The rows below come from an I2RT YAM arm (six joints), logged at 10 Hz.
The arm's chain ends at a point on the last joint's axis. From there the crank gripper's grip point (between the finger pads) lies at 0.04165 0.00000 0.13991 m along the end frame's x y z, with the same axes.
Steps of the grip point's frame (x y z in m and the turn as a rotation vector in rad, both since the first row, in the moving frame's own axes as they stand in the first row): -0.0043 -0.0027 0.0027 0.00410 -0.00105 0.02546; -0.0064 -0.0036 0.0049 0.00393 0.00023 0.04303; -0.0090 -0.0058 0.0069 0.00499 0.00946 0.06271; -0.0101 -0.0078 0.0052 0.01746 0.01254 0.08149
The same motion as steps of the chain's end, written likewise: -0.0041 -0.0032 0.0027 0.00410 -0.00105 0.02546; -0.0064 -0.0048 0.0049 0.00393 0.00023 0.04303; -0.0103 -0.0078 0.0073 0.00499 0.00946 0.06271; -0.0118 -0.0088 0.0057 0.01746 0.01254 0.08149
